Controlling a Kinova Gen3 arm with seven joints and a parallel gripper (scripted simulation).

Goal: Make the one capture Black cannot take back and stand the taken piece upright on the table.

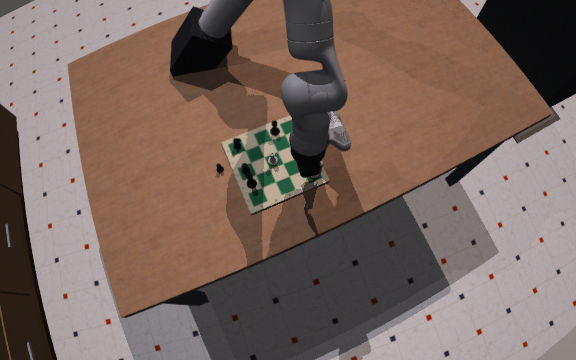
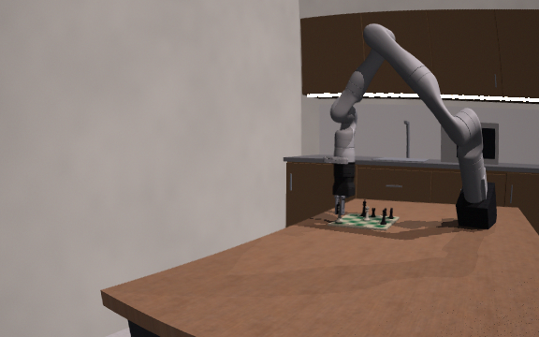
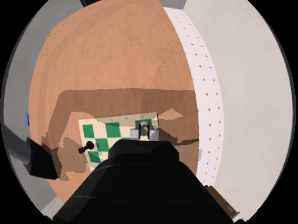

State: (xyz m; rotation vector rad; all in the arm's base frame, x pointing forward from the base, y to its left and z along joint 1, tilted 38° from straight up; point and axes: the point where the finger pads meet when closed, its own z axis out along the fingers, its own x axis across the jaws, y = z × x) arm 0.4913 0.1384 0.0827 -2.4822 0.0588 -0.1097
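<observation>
Now: hand 9 cm to the left of the cream chessboard, 7 cm past it and 5 cm above it.
</observation>
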